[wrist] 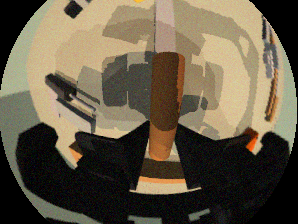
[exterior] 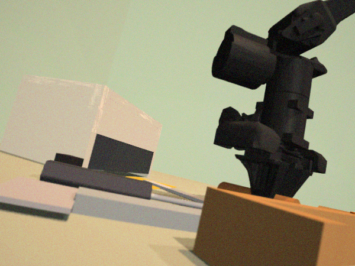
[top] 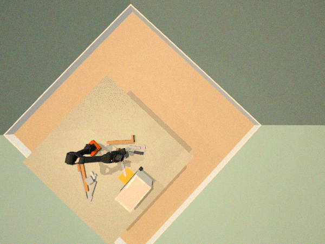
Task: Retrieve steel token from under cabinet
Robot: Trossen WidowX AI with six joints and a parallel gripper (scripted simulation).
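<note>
My gripper tip is 130 mm to the right of the dark screwdriver and 110 mm short of it. From my gripper tip the other things lie so: token 370 mm ahead, 70 mm to the right, 10 mm below; orange stick 460 mm to the right, 10 mm behind.
</note>
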